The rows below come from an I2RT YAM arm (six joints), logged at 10 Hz.
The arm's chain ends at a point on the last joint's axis. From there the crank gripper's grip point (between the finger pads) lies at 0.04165 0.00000 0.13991 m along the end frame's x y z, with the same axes.
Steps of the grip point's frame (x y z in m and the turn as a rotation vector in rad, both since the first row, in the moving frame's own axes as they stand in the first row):
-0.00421 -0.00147 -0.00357 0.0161 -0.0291 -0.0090
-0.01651 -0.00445 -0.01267 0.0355 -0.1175 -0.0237
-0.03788 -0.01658 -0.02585 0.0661 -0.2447 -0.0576
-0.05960 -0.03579 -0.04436 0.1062 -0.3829 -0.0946
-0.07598 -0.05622 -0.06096 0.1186 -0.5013 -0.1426
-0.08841 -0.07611 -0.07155 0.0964 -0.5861 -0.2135
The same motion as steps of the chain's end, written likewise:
-0.00011 0.00115 -0.00470 0.0161 -0.0291 -0.0090
0.00024 0.00138 -0.01648 0.0355 -0.1175 -0.0237
-0.00245 -0.00571 -0.03138 0.0661 -0.2447 -0.0576
-0.00362 -0.01917 -0.04877 0.1062 -0.3829 -0.0946
-0.00246 -0.03842 -0.06239 0.1186 -0.5013 -0.1426
-0.00252 -0.06252 -0.07009 0.0964 -0.5861 -0.2135

